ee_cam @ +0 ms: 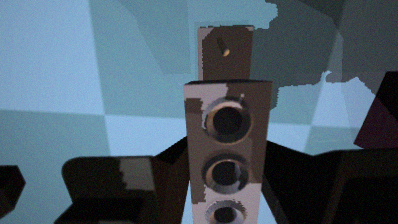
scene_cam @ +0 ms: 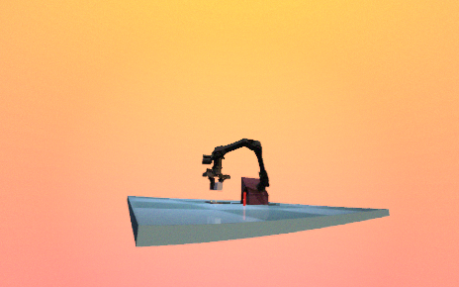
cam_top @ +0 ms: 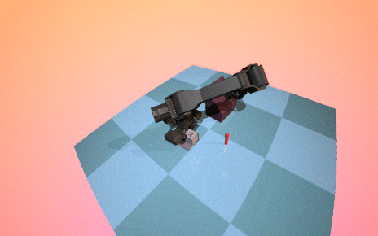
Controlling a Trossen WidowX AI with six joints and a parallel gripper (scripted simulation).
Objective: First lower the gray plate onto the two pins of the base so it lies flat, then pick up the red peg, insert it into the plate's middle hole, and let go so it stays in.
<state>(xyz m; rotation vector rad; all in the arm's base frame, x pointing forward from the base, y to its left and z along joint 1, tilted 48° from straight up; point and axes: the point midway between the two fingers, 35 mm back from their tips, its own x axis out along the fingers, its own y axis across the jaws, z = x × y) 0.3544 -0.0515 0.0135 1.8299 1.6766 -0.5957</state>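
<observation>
The red peg lies 140 mm to the left of my gripper tip, 120 mm behind it and 50 mm below it. Also, from my gripper tip: gray plate: 30 mm above.
</observation>
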